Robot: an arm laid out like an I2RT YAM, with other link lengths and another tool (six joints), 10 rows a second.
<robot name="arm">
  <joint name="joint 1" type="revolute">
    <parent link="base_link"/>
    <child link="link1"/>
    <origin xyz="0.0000 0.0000 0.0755" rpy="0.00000 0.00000 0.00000"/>
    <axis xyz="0 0 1"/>
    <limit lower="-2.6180" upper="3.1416"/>
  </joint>
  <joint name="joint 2" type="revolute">
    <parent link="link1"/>
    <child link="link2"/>
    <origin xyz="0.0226 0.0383 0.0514" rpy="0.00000 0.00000 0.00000"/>
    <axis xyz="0 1 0"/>
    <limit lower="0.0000" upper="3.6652"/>
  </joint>
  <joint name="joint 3" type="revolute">
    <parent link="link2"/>
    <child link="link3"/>
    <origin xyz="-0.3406 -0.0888 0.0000" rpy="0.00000 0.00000 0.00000"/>
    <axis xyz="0 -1 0"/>
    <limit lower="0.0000" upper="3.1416"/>
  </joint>
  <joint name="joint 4" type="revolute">
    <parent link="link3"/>
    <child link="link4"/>
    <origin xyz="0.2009 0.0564 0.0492" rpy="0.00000 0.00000 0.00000"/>
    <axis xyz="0 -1 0"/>
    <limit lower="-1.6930" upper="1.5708"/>
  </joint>
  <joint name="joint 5" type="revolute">
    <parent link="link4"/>
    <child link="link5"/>
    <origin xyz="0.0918 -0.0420 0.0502" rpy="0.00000 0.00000 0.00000"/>
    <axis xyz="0 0 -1"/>
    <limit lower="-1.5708" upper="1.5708"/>
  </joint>
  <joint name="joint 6" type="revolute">
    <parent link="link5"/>
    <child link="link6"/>
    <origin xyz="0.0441 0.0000 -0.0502" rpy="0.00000 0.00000 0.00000"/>
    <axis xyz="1 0 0"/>
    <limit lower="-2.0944" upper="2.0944"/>
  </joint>
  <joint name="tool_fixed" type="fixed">
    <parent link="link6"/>
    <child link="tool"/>
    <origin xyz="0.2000 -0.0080 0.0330" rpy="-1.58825 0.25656 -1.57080"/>
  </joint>
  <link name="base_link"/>
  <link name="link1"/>
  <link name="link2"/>
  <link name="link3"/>
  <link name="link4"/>
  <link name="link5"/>
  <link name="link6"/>
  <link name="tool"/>
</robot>
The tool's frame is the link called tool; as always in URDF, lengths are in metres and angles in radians.
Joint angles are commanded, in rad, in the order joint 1, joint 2, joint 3, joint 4, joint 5, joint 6. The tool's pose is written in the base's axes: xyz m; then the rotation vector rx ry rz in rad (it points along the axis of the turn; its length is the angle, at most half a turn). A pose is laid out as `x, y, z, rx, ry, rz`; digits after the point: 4 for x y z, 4 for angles.
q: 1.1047, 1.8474, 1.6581, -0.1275, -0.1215, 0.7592
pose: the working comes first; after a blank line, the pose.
Where each joint sits with the arm in this pose, in the base's axes (m; each line is computed from the numbers above, not from the rounded line before):
joint 1: 0.0000 0.0000 0.0755
joint 2: -0.0241 0.0374 0.1269
joint 3: 0.0971 0.0806 0.4546
joint 4: 0.1395 0.2905 0.4651
joint 5: 0.2233 0.3635 0.4842
joint 6: 0.2302 0.3891 0.4228
the tool: 0.3226 0.5638 0.3774

0.3226, 0.5638, 0.3774, -1.4831, 1.2275, 0.5000
